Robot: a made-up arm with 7 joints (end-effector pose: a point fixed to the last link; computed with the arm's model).
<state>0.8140 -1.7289 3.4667 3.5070 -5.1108 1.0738 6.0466</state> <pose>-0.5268 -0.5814 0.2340 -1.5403 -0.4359 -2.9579</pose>
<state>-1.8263 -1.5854 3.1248 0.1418 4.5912 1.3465 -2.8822</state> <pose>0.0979 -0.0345 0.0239 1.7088 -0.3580 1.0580</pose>
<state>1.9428 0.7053 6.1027 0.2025 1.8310 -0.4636 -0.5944</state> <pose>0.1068 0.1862 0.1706 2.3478 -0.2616 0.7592</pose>
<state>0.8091 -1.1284 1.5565 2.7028 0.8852 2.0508 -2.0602</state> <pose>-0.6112 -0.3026 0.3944 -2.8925 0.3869 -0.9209</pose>
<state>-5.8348 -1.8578 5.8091 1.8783 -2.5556 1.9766 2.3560</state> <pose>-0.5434 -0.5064 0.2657 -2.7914 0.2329 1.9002</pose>
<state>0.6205 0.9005 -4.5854 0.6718 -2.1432 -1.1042 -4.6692</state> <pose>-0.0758 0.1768 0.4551 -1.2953 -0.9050 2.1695</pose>
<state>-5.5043 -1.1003 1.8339 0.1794 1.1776 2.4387 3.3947</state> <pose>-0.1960 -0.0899 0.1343 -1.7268 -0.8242 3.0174</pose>
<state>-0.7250 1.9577 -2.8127 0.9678 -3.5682 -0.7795 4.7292</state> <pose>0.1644 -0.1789 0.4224 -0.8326 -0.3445 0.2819</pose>
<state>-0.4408 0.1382 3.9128 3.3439 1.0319 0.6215 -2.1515</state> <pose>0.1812 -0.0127 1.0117 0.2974 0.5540 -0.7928</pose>
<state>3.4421 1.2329 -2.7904 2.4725 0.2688 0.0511 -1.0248</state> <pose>-0.6761 -0.1605 0.6766 -0.0768 0.5906 2.8641</pose>
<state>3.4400 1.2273 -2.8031 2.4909 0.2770 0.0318 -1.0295</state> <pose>-0.6768 -0.1670 0.6729 -0.1134 0.6033 2.8543</pose>
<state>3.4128 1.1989 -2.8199 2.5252 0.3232 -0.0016 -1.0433</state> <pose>-0.6727 -0.1610 0.6793 -0.1437 0.6177 2.8550</pose>
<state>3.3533 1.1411 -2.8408 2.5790 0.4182 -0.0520 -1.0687</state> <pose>-0.6603 -0.1394 0.6988 -0.1651 0.6322 2.8693</pose>
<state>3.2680 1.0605 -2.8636 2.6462 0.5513 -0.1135 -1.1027</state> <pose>-0.6371 -0.1065 0.7281 -0.1795 0.6409 2.8931</pose>
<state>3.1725 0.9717 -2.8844 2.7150 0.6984 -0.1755 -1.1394</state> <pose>-0.6042 -0.0711 0.7606 -0.1895 0.6388 2.9196</pose>
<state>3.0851 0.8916 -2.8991 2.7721 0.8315 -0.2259 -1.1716</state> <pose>-0.5679 -0.0413 0.7901 -0.1937 0.6254 2.9443</pose>
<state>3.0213 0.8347 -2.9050 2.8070 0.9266 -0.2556 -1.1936</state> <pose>-0.5376 -0.0211 0.8124 -0.1888 0.6053 2.9645</pose>
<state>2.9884 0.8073 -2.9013 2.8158 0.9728 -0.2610 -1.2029</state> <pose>-0.5196 -0.0096 0.8264 -0.1712 0.5839 2.9809</pose>
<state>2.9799 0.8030 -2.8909 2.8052 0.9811 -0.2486 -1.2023</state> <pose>-0.5127 -0.0035 0.8343 -0.1432 0.5643 2.9951</pose>
